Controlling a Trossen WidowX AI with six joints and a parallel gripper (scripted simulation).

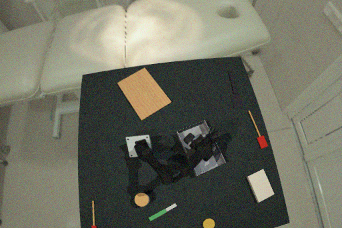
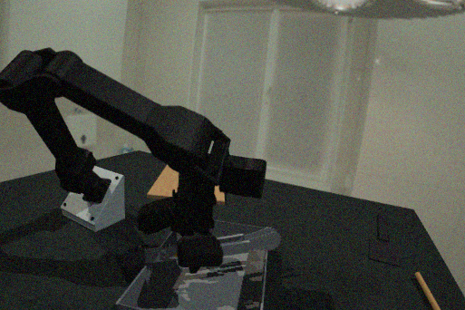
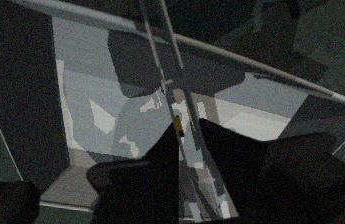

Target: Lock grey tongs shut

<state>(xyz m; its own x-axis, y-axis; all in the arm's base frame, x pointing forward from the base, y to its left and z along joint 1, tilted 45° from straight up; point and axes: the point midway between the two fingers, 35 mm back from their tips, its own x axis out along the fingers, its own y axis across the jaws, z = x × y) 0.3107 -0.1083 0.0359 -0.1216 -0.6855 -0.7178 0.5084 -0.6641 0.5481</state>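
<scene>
Now: gripper tip 30 mm short of the roasting tin and 10 mm to the right of it. Round my gripper tip: white block (340 mm ahead, 330 mm to the right, 20 mm below); then red-headed spatula (460 mm ahead, 20 mm below); then yellow disc (50 mm behind, 460 mm to the right, 20 mm below).
</scene>
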